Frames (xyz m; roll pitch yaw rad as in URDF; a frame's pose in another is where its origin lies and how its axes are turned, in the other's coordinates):
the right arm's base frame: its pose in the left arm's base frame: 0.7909 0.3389 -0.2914 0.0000 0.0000 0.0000
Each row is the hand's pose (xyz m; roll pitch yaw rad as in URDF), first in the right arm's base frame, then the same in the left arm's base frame.
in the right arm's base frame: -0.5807 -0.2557 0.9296 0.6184 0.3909 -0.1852
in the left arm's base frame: 0.2102 0.0832 0.6382 0.6184 0.3909 -0.1852
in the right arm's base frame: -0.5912 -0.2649 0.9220 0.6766 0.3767 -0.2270
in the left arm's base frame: 0.1997 0.0740 0.6306 0.6766 0.3767 -0.2270
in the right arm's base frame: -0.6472 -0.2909 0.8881 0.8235 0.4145 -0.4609
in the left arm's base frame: 0.1437 0.0480 0.5967 0.8235 0.4145 -0.4609
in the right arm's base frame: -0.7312 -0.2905 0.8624 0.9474 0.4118 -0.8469
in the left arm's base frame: 0.0597 0.0484 0.5710 0.9474 0.4118 -0.8469
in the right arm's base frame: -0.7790 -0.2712 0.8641 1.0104 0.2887 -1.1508
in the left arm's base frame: 0.0119 0.0677 0.5727 1.0104 0.2887 -1.1508
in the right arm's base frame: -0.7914 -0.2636 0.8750 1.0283 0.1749 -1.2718
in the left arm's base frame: -0.0005 0.0753 0.5836 1.0283 0.1749 -1.2718
